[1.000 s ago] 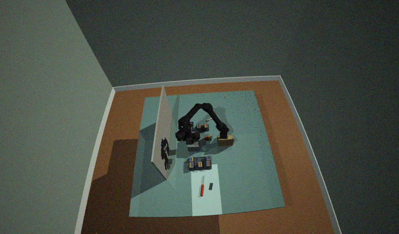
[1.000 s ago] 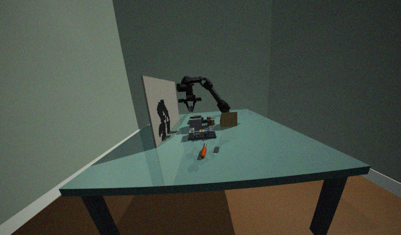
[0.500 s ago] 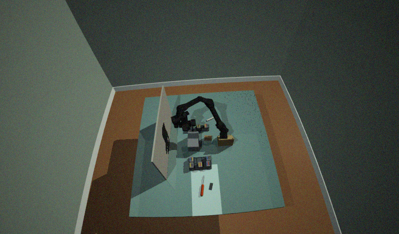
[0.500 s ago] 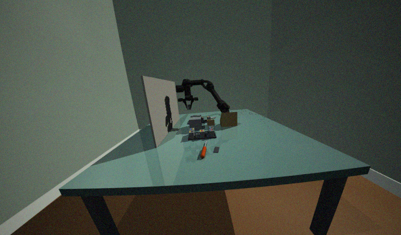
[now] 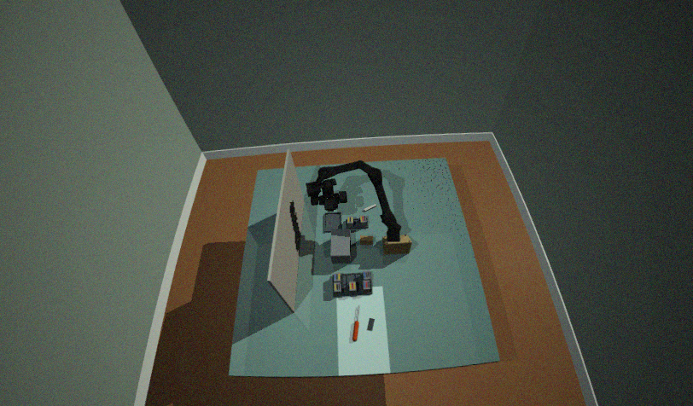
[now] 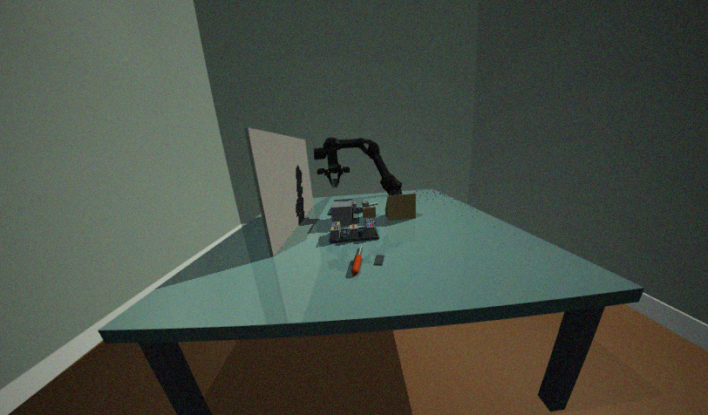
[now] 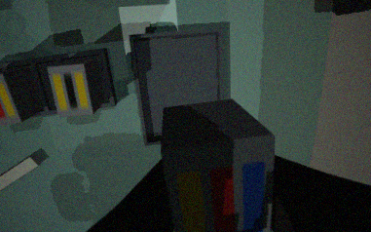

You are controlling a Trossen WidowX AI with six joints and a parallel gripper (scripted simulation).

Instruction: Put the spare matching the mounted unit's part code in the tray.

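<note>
The tray is 16 cm below my gripper tip. Round my gripper tip: mounted unit 19 cm to the left, 11 cm below, 7 cm behind; then upright panel 20 cm to the left, 18 cm ahead, 6 cm above; then spare block 2 cm above.
</note>
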